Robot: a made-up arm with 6 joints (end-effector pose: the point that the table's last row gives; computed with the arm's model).
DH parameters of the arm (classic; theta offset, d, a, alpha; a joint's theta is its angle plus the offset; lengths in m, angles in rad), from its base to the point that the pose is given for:
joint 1: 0 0.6 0.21 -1.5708
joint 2: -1.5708 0 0.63 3.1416
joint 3: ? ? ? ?
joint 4: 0 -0.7 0 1.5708
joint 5: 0 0 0 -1.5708
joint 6: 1.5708 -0.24 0 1.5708
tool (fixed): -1.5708 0 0 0
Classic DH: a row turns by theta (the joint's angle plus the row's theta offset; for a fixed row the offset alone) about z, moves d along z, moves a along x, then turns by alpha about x.
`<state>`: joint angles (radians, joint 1 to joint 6).
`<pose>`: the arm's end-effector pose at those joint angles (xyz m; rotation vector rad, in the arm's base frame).
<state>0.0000 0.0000 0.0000 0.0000 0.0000 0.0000</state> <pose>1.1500 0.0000 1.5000 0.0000 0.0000 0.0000</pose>
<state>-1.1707 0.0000 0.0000 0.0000 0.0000 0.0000</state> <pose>0.4479 -1.0592 1.5000 0.0000 0.0000 -1.1707</pose>
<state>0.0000 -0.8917 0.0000 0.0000 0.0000 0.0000</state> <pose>0.1001 0.0000 1.8967 0.0000 -0.8917 0.0000</pose>
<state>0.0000 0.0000 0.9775 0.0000 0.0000 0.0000</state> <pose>0.5117 0.0000 2.1603 0.0000 -0.9775 0.0000</pose>
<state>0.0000 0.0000 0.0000 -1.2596 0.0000 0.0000</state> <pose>1.1500 0.0000 1.5000 1.2596 0.0000 0.0000</pose>
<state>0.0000 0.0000 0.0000 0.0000 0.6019 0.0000</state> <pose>1.1078 0.0000 1.6359 0.0000 -0.6019 0.0000</pose>
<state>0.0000 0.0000 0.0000 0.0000 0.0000 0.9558</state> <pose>1.1500 0.0000 1.5000 -0.9558 0.0000 0.0000</pose>
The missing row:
joint 3: 0 0 0.27 -1.5708
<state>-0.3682 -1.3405 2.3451 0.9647 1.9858 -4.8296</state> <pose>-0.6021 0.4258 0.0935 -0.6885 0.0605 0.5741</pose>
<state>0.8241 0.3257 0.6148 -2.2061 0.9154 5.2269</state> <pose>0.9125 0.7605 1.5887 -2.9991 -0.1203 0.4329</pose>
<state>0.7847 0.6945 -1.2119 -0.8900 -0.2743 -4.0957</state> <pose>0.3343 0.4052 0.1295 -1.2965 1.4157 1.9471</pose>
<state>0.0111 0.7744 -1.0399 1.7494 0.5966 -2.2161</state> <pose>0.6712 0.1402 0.1190 0.8388 1.9686 -0.0136</pose>
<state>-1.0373 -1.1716 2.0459 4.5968 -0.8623 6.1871</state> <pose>-0.4555 1.1271 0.4898 -1.3339 -0.8043 1.0970</pose>
